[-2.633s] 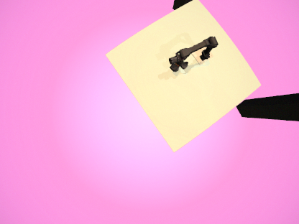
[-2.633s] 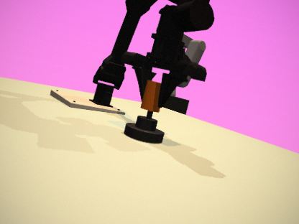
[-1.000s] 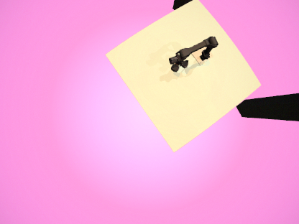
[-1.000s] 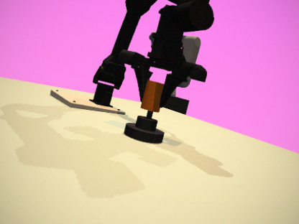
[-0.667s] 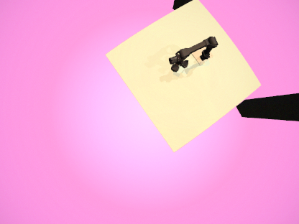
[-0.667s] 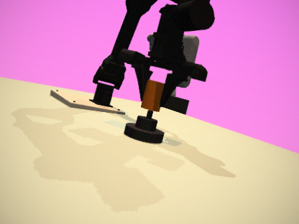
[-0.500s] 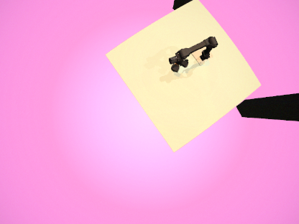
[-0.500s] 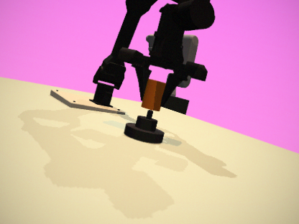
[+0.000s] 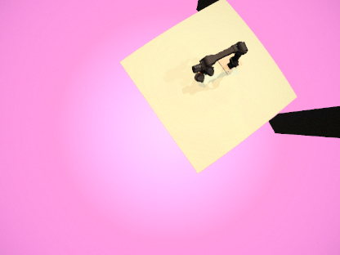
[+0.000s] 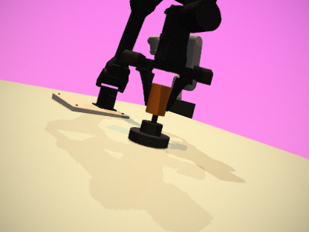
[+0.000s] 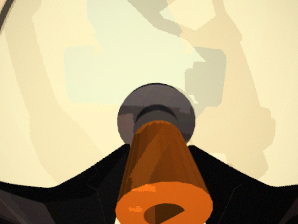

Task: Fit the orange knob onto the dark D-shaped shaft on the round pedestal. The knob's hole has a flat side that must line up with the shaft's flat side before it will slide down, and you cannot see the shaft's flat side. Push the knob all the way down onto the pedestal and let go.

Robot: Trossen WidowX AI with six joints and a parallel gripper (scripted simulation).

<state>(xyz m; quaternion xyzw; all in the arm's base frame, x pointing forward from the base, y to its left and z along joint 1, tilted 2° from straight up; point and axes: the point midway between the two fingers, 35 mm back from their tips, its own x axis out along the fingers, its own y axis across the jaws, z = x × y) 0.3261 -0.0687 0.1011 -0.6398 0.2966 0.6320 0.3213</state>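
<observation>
Right now the orange knob is 2 cm above my gripper tip. From my gripper tip the other things lie so: dark pedestal: 4 cm below.
</observation>
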